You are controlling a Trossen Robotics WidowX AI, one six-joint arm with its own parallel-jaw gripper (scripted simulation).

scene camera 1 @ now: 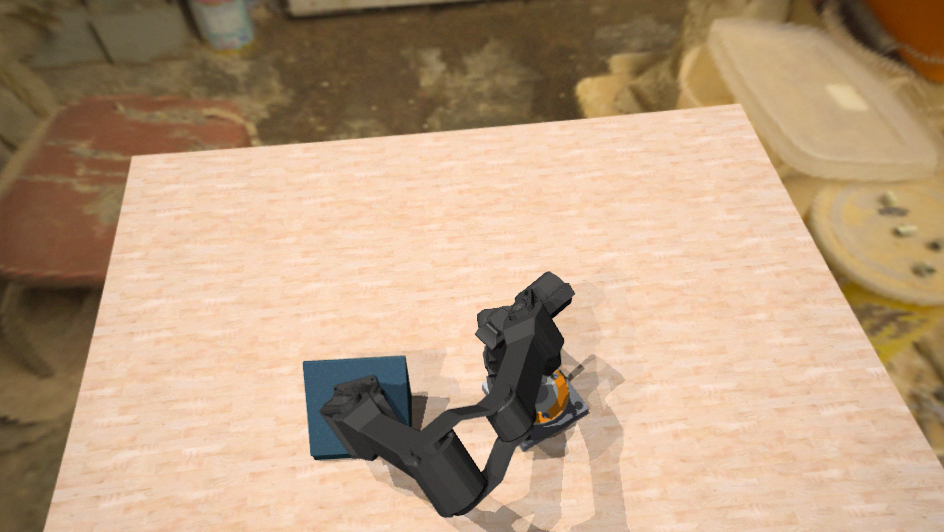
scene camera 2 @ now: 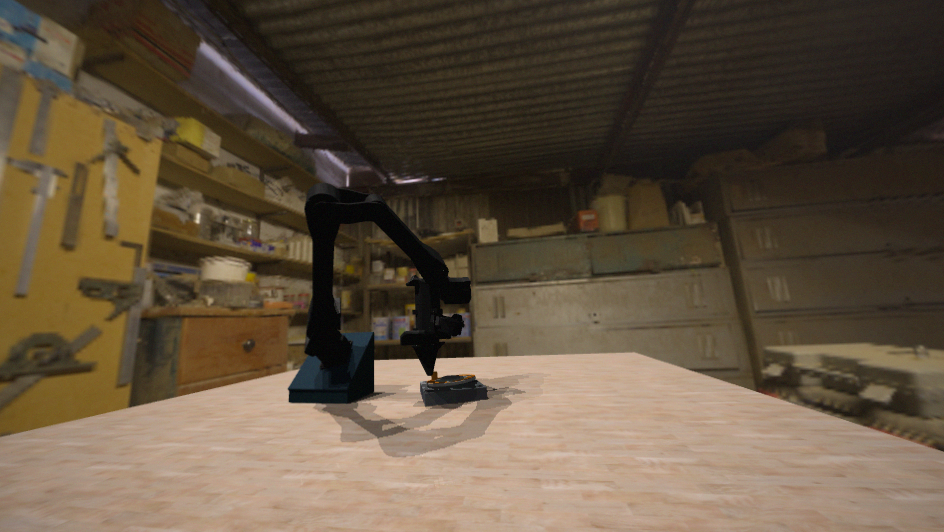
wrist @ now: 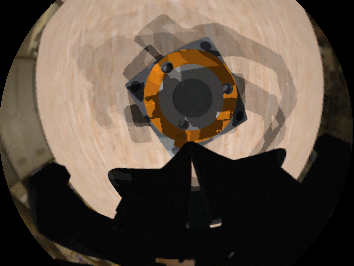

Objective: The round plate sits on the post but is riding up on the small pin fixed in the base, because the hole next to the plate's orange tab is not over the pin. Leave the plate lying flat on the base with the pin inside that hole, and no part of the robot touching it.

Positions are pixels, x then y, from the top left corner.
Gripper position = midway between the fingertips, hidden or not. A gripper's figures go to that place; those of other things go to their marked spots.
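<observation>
My gripper (scene camera 1: 503, 389), 110 cm from the lens. Plate (scene camera 1: 557, 400), 110 cm from the lens as well.
</observation>
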